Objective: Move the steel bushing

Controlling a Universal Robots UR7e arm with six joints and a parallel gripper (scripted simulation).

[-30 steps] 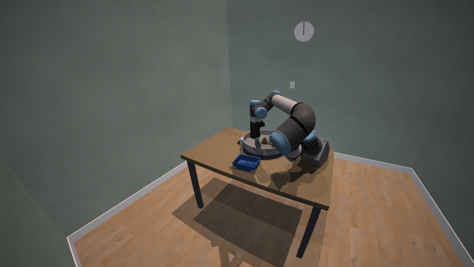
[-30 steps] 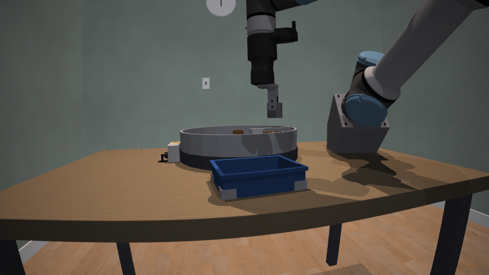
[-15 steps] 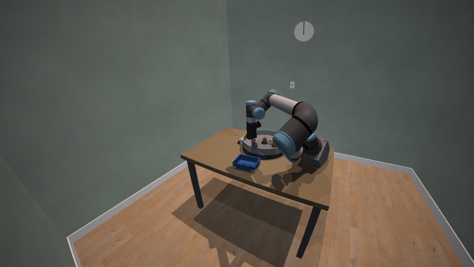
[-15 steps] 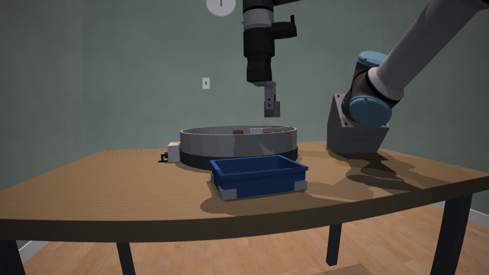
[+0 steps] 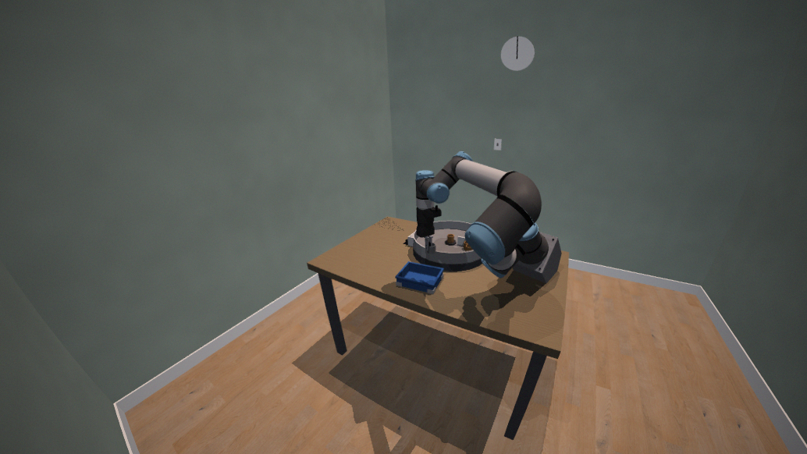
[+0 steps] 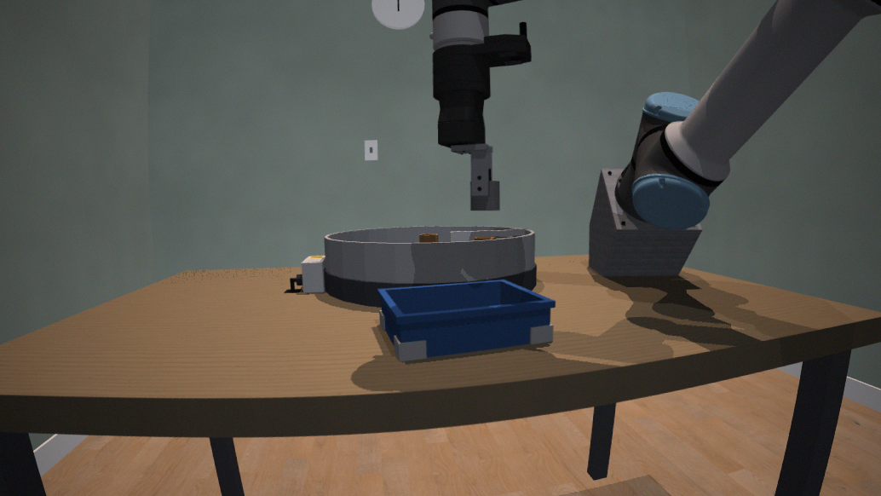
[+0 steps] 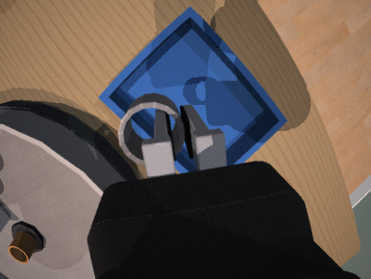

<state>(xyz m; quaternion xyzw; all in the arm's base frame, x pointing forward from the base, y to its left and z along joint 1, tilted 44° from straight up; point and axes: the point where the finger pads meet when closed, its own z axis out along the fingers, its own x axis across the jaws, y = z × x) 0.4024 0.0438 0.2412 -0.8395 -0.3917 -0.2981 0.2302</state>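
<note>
Now: hand 40 mm short of the blue crate, 20 mm to the right of it and 170 mm above it. From my hand the other things lie so: grey round turntable (10 mm ahead, 330 mm to the right, 140 mm below).
</note>
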